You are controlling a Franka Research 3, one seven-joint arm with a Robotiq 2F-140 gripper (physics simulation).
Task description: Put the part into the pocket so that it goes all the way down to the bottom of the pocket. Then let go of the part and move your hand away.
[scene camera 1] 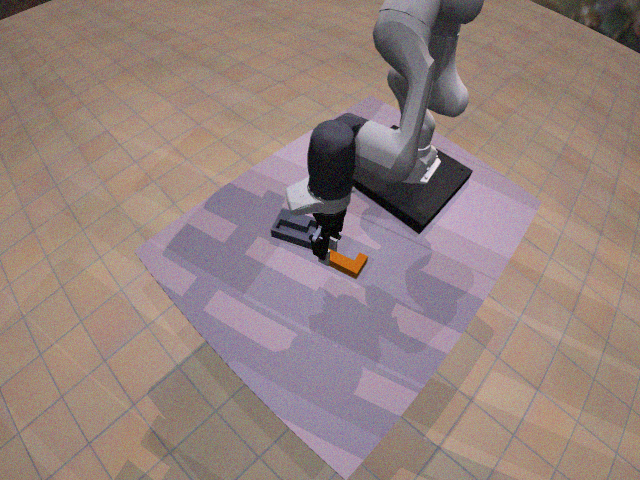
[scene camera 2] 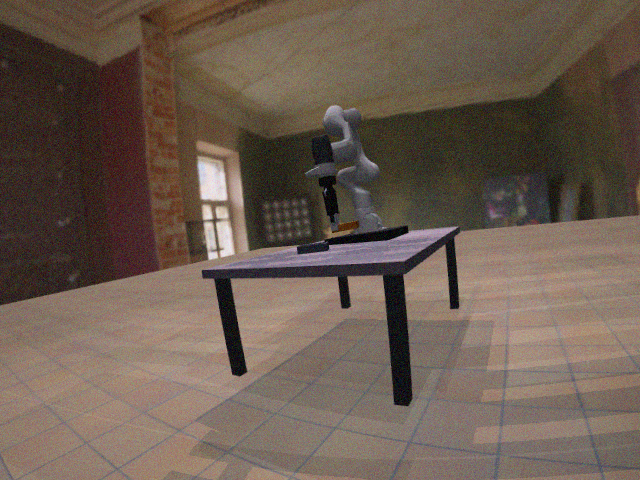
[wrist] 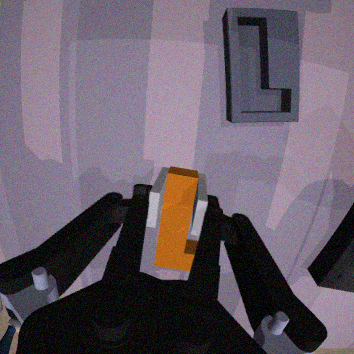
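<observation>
The orange L-shaped part [scene camera 1: 346, 263] [scene camera 2: 347, 226] [wrist: 177, 220] is held between the fingertips of my gripper [scene camera 1: 326, 253] [scene camera 2: 334, 226] [wrist: 181, 183], which is shut on its long arm. In the second scene view the part is raised above the table. The grey block with the L-shaped pocket [scene camera 1: 292, 237] [scene camera 2: 312, 248] [wrist: 244, 102] lies on the table, apart from the part. In the wrist view the block is ahead and to the right of the fingers, with its pocket open upward and its long side running away from the gripper. In the first scene view the gripper hides the block's right end.
The black base plate [scene camera 1: 421, 219] [scene camera 2: 395, 231] under the arm stands behind the gripper; its dark edge [wrist: 335, 270] shows at the right of the wrist view. The purple table [scene camera 1: 248, 356] [scene camera 2: 310, 269] has patchy shadows on it, and its edges drop to the tiled floor.
</observation>
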